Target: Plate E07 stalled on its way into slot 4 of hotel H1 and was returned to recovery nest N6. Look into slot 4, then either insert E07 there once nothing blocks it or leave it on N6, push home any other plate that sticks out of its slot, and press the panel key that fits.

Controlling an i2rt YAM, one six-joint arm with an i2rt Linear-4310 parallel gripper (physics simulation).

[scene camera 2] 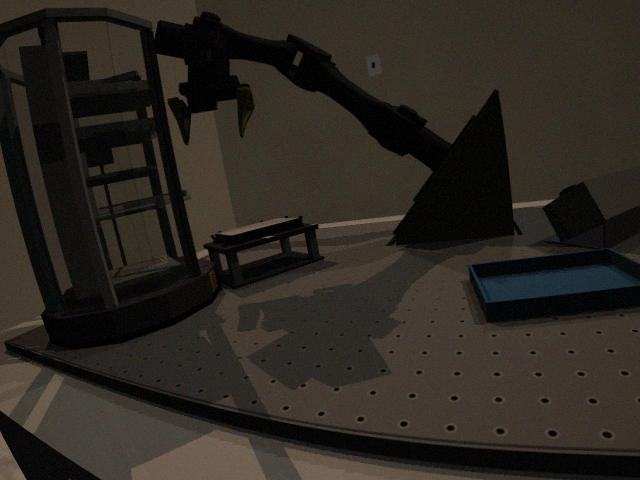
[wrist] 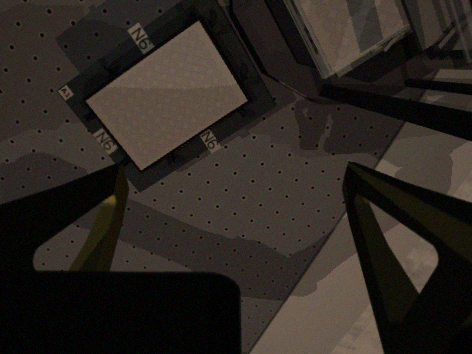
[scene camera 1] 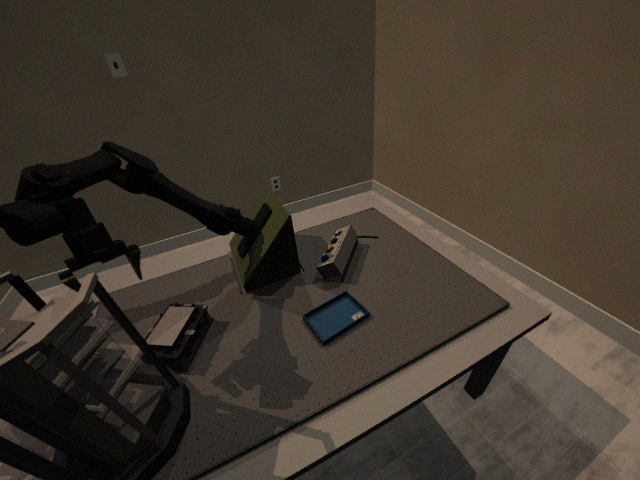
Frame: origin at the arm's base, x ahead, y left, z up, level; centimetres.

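Where they show: gripper, between the fingertips: [scene camera 2: 213, 140] [wrist: 235, 175] [scene camera 1: 118, 291]; arm's base, origin of its link: [scene camera 2: 447, 161] [scene camera 1: 254, 230].
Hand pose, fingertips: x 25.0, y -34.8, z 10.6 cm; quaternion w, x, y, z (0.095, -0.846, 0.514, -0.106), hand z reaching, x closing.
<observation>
Each offset is from my fingertips to the centre of the thing. "spot": to the spot under its first point.
My gripper [scene camera 1: 108, 283] [scene camera 2: 214, 140] [wrist: 235, 175] is open and empty, pointing down above the table between hotel and nest. Plate E07 {dx -0.8, dy +4.9, dz -16.3 cm} [scene camera 1: 172, 325] [scene camera 2: 261, 228] [wrist: 167, 95], pale on top, lies flat on nest N6 {dx -0.7, dy +4.9, dz -19.2 cm} [scene camera 1: 199, 335] [scene camera 2: 232, 266] [wrist: 257, 95]. Hotel H1 {dx +17.4, dy -6.5, dz -3.4 cm} [scene camera 1: 124, 316] [scene camera 2: 134, 320] [wrist: 380, 104] is a dark post frame with several levels. In scene camera 2, a clear plate edge {spot: dx +15.1, dy +5.3, dz -8.3 cm} [scene camera 2: 178, 195] sticks out past its right post. Slot numbers are unreadable, and I cannot tell what is inside slot 4. The key panel {dx -9.1, dy +58.9, dz -18.9 cm} [scene camera 1: 347, 253] [scene camera 2: 573, 214] has blue, yellow and green keys and a dark one.
The arm's wedge-shaped mount [scene camera 1: 281, 253] [scene camera 2: 465, 196] stands between the nest and the key panel. A blue tray {dx +12.7, dy +46.0, dz -22.2 cm} [scene camera 1: 330, 317] [scene camera 2: 558, 284] lies on the perforated board in front of the panel. The hotel's tall posts rise close beside the gripper.
</observation>
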